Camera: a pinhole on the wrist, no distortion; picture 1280 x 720 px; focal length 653.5 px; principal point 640.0 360.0 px. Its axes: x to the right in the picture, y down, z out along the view. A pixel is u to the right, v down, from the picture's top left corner.
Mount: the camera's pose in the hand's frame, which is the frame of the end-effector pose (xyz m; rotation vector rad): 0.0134 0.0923 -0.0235 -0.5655 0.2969 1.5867
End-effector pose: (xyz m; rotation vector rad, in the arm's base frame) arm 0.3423 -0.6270 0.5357 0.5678 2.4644 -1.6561
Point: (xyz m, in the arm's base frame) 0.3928 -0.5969 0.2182
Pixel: 1035 92
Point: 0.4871 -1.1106 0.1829
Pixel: 399 426
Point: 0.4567 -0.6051 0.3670
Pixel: 984 607
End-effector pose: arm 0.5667 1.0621 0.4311 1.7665 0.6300 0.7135
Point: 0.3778 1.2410 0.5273
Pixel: behind the camera
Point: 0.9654 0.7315 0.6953
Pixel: 639 161
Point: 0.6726 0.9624 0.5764
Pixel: 652 195
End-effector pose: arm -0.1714 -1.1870 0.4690 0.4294 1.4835 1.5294
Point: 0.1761 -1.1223 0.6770
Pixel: 242 653
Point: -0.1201 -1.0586 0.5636
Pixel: 194 93
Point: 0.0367 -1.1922 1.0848
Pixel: 863 664
